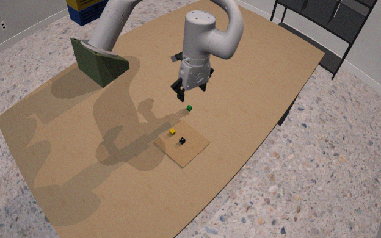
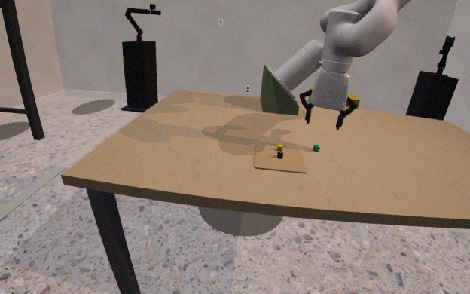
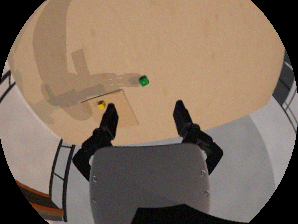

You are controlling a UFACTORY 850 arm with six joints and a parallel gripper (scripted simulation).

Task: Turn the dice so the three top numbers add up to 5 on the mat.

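Right now my hand is 90 mm above the green die. Also, from my hand: tan mat (90 mm ahead, 120 mm to the right, 100 mm below); black die (90 mm ahead, 120 mm to the right, 90 mm below); yellow die (40 mm ahead, 120 mm to the right, 90 mm below).
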